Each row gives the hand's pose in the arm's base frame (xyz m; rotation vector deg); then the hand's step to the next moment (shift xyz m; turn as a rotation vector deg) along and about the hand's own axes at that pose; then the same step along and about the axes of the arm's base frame.
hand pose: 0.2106 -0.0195 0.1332 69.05 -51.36 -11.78
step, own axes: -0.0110 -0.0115 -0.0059 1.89 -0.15 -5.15
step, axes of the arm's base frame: 0.0005 0.0062 -0.0158 4.84 2.54 0.42
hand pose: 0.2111 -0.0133 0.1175 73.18 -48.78 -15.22
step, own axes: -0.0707 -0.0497 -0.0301 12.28 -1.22 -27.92
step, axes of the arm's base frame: -0.0137 0.0499 -0.0755 27.75 12.42 2.74
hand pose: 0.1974 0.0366 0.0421 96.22 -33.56 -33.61
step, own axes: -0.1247 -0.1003 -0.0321 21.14 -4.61 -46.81
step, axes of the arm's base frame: -0.0652 0.1232 -0.0849 47.10 20.90 2.04
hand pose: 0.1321 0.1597 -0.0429 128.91 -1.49 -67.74
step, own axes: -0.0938 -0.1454 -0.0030 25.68 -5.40 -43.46
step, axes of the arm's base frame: -0.0902 0.1476 -0.0027 47.12 18.63 -3.19
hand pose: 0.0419 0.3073 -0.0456 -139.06 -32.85 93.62
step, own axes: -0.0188 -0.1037 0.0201 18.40 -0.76 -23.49
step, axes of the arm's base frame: -0.0478 0.0857 0.0434 27.44 9.90 -6.32
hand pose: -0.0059 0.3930 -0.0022 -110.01 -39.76 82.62
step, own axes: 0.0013 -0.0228 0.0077 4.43 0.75 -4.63
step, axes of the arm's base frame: -0.0080 0.0174 0.0147 5.65 1.94 -2.43
